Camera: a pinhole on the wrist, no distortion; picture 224 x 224 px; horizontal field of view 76.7 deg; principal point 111.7 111.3 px. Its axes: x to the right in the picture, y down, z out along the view. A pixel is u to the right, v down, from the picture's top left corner.
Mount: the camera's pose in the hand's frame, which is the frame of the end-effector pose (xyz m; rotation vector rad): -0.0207 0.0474 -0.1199 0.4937 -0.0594 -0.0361
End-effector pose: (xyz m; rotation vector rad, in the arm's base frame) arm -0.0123 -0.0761 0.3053 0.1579 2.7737 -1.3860
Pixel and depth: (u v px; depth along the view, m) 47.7 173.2 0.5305
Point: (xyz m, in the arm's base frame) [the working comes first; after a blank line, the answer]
In the camera's frame: -0.2398 0.2320 0.5305

0.2719 -0.4457 0.0506
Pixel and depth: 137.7 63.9 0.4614
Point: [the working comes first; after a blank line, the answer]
In the camera's frame: 0.0847 -0.1545 0.4614

-0.0786 -0.4321 0.4200
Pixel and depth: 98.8 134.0 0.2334
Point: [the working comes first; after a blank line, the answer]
In the camera's frame: -0.0213 0.0374 0.2334

0.0395 -0.1790 0.2714
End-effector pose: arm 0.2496 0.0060 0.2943 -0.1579 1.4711 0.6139
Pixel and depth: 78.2 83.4 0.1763
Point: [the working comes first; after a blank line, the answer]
In the camera's frame: -0.0417 -0.0347 0.1763

0.2964 -0.0620 0.3507
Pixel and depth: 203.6 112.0 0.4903
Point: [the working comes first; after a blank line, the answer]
In the camera's frame: 0.3183 0.0024 0.4903

0.6261 0.0680 0.0282
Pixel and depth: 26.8 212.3 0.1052
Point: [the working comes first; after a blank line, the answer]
In the camera's frame: -0.0631 0.0751 0.1052

0.2241 0.0386 0.3978
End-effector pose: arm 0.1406 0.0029 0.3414 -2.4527 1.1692 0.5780
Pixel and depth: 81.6 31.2 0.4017
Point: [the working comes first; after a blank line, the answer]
In the camera's frame: -0.0854 -0.2273 0.4017

0.3053 0.3500 0.3564
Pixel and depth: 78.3 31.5 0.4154
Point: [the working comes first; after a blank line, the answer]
In the camera's frame: -0.0980 -0.2342 0.4154

0.3053 0.3697 0.3580
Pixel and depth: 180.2 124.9 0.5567
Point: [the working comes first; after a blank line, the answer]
In the camera's frame: 0.2694 0.0535 0.5567

0.3227 0.1705 -0.0866
